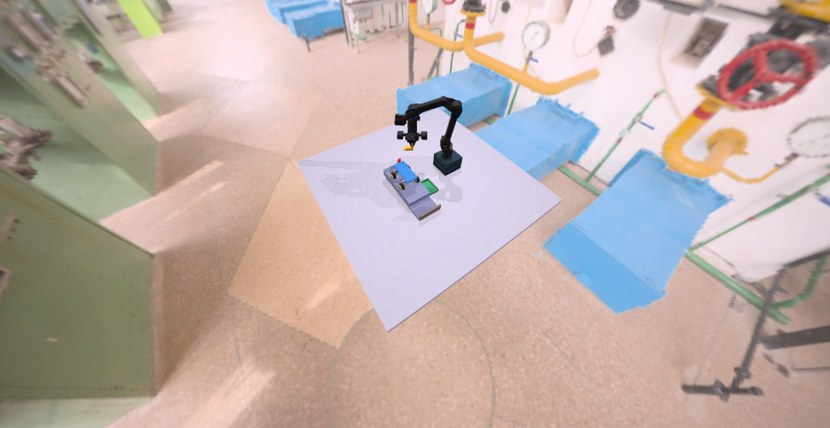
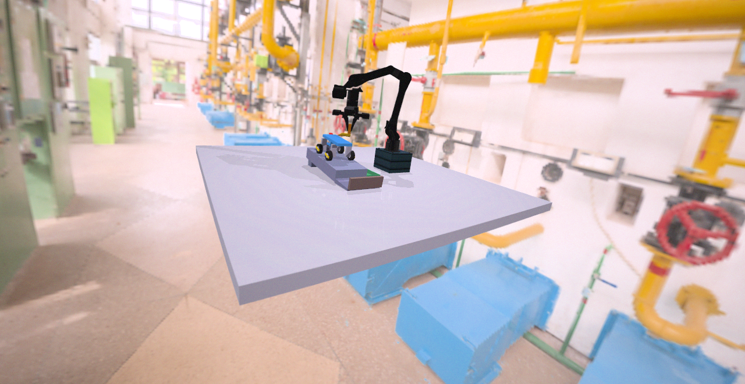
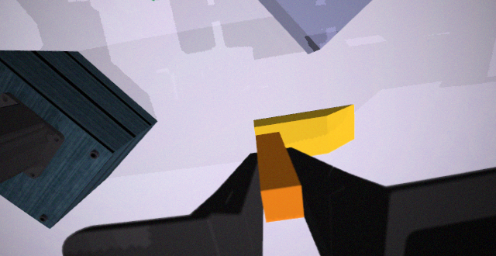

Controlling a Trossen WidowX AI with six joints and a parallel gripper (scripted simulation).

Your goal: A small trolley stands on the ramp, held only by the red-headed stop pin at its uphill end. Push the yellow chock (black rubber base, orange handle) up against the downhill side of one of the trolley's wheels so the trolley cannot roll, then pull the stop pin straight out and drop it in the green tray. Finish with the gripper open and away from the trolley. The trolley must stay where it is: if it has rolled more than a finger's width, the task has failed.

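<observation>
My gripper tip is 2 cm short of the yellow chock, 1 cm to the left of it and 1 cm above it. From my gripper tip the other things lie so: grey ramp 15 cm ahead, 15 cm to the left, 13 cm below; then blue-decked trolley 15 cm ahead, 14 cm to the left, 6 cm below; then red-headed stop pin 13 cm ahead, 4 cm to the left, 5 cm below.
</observation>
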